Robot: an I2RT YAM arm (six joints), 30 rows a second.
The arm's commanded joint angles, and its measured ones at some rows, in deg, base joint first. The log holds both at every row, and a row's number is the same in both.
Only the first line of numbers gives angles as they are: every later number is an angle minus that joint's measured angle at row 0.
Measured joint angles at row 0:
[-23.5 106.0 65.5 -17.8 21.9 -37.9]
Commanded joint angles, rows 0 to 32:
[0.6 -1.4 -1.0 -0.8 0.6 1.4]
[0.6 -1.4 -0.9 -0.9 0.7 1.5]
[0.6 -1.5 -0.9 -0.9 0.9 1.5]
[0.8 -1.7 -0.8 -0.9 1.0 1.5]
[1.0 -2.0 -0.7 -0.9 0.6 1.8]
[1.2 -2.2 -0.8 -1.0 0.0 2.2]
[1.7 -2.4 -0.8 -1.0 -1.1 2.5]
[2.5 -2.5 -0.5 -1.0 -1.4 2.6]
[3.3 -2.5 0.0 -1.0 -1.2 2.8]
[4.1 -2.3 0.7 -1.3 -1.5 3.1]
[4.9 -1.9 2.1 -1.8 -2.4 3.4]
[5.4 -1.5 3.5 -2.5 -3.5 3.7]
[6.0 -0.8 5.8 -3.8 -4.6 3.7]
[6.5 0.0 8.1 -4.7 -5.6 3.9]
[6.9 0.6 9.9 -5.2 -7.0 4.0]
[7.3 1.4 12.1 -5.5 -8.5 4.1]
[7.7 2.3 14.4 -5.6 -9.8 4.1]
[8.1 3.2 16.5 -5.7 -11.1 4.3]
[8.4 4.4 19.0 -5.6 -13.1 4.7]
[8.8 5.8 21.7 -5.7 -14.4 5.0]
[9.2 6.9 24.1 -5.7 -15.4 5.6]
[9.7 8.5 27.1 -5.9 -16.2 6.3]
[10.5 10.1 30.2 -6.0 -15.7 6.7]
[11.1 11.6 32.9 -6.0 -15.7 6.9]
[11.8 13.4 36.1 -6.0 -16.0 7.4]
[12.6 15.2 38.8 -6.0 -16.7 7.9]
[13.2 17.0 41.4 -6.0 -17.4 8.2]
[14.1 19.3 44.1 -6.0 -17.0 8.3]
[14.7 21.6 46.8 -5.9 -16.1 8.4]
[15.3 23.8 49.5 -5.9 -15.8 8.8]
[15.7 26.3 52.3 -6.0 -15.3 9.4]
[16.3 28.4 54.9 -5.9 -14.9 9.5]
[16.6 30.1 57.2 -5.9 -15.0 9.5]
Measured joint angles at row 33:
[15.6 25.8 52.6 -4.6 -14.7 7.4]
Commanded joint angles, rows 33 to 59:
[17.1 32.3 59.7 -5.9 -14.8 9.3]
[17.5 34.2 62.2 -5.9 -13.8 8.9]
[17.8 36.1 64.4 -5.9 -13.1 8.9]
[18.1 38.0 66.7 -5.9 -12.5 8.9]
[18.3 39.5 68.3 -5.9 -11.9 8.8]
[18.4 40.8 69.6 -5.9 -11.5 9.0]
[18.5 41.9 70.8 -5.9 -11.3 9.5]
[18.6 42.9 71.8 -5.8 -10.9 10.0]
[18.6 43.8 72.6 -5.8 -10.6 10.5]
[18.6 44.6 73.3 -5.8 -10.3 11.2]
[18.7 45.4 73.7 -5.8 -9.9 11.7]
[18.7 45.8 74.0 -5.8 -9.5 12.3]
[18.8 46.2 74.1 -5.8 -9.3 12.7]
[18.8 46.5 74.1 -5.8 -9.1 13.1]
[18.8 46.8 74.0 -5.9 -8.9 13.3]
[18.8 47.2 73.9 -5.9 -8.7 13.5]
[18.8 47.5 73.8 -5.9 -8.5 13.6]
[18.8 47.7 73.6 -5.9 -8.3 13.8]
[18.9 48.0 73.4 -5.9 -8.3 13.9]
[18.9 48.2 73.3 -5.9 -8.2 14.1]
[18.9 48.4 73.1 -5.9 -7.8 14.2]
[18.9 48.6 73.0 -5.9 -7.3 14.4]
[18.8 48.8 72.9 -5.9 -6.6 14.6]
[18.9 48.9 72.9 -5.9 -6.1 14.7]
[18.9 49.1 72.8 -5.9 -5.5 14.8]
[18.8 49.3 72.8 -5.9 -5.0 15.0]
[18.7 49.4 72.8 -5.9 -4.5 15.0]
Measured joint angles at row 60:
[18.6 47.4 72.8 -5.1 -7.1 13.3]
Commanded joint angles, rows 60 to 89:
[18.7 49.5 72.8 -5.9 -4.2 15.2]
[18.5 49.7 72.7 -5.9 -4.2 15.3]
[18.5 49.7 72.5 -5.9 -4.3 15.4]
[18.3 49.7 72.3 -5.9 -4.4 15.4]
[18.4 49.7 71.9 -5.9 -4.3 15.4]
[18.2 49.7 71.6 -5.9 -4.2 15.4]
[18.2 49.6 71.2 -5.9 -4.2 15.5]
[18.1 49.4 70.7 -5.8 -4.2 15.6]
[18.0 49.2 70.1 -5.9 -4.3 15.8]
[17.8 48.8 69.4 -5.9 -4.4 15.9]
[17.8 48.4 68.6 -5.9 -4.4 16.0]
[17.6 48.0 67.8 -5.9 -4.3 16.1]
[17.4 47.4 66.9 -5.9 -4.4 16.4]
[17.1 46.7 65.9 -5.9 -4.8 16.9]
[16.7 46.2 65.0 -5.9 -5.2 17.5]
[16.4 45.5 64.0 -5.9 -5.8 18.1]
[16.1 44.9 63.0 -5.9 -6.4 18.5]
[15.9 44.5 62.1 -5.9 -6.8 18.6]
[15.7 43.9 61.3 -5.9 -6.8 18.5]
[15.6 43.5 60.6 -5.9 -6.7 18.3]
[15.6 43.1 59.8 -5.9 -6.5 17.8]
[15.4 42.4 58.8 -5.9 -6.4 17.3]
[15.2 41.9 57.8 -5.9 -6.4 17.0]
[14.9 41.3 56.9 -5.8 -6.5 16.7]
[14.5 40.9 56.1 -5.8 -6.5 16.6]
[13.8 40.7 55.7 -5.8 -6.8 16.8]
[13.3 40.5 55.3 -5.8 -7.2 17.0]
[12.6 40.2 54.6 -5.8 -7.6 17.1]
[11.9 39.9 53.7 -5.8 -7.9 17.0]
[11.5 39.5 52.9 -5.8 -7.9 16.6]
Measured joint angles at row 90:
[13.7 39.8 56.2 0.0 -7.7 17.5]
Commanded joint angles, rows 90 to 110:
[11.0 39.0 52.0 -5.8 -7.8 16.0]
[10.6 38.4 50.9 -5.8 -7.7 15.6]
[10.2 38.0 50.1 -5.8 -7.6 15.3]
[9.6 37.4 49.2 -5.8 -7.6 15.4]
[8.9 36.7 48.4 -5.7 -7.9 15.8]
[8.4 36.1 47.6 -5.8 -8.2 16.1]
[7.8 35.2 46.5 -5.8 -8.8 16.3]
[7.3 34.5 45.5 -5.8 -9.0 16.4]
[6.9 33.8 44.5 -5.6 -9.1 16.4]
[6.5 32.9 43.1 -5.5 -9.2 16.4]
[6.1 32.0 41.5 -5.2 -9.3 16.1]
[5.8 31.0 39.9 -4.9 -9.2 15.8]
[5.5 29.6 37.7 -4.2 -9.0 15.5]
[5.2 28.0 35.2 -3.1 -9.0 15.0]
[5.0 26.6 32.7 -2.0 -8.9 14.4]
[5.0 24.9 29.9 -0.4 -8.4 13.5]
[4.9 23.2 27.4 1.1 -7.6 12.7]
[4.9 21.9 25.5 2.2 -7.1 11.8]
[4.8 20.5 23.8 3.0 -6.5 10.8]
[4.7 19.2 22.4 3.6 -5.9 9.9]
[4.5 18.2 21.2 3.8 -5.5 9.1]
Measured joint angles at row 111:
[4.7 20.3 25.0 4.4 -7.4 12.9]
